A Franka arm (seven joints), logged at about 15 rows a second.
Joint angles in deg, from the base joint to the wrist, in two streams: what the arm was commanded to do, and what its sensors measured. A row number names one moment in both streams.
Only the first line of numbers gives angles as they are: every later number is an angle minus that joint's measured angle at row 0.
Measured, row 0:
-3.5, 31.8, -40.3, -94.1, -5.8, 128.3, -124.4
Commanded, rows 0 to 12:
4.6, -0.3, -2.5, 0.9, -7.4, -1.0, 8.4
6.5, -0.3, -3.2, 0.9, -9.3, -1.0, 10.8
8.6, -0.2, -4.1, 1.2, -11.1, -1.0, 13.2
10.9, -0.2, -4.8, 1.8, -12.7, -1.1, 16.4
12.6, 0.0, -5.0, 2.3, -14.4, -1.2, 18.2
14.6, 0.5, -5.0, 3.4, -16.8, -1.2, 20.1
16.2, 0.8, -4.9, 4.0, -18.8, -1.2, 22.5
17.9, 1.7, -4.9, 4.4, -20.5, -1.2, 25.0
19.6, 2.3, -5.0, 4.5, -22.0, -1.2, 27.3
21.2, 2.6, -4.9, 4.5, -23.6, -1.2, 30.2
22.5, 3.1, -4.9, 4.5, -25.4, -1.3, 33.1
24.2, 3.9, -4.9, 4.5, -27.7, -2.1, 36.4
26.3, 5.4, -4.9, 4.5, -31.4, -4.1, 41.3
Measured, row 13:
23.3, 2.5, -3.8, 3.2, -26.5, -1.2, 34.8
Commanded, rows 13 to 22:
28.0, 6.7, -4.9, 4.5, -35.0, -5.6, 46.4
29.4, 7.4, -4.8, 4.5, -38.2, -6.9, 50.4
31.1, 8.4, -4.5, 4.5, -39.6, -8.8, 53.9
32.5, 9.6, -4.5, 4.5, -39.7, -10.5, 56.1
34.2, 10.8, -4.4, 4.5, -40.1, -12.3, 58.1
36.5, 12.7, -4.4, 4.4, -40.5, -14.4, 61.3
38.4, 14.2, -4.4, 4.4, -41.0, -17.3, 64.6
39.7, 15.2, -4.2, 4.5, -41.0, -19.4, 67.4
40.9, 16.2, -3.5, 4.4, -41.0, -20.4, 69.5
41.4, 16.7, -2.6, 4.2, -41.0, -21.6, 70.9
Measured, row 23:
40.3, 14.9, -3.1, 3.3, -39.6, -18.8, 67.7
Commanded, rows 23 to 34:
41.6, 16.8, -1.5, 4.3, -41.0, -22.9, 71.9
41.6, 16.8, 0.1, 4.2, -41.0, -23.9, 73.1
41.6, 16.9, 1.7, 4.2, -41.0, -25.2, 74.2
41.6, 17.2, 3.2, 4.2, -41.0, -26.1, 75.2
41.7, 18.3, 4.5, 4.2, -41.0, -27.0, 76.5
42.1, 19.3, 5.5, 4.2, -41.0, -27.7, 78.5
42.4, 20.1, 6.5, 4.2, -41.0, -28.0, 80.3
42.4, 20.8, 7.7, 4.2, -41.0, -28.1, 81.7
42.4, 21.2, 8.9, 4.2, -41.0, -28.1, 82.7
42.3, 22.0, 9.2, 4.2, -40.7, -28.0, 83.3
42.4, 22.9, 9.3, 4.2, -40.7, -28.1, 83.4
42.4, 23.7, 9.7, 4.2, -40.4, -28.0, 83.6
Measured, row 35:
42.6, 22.1, 9.5, 3.4, -39.6, -26.9, 82.9
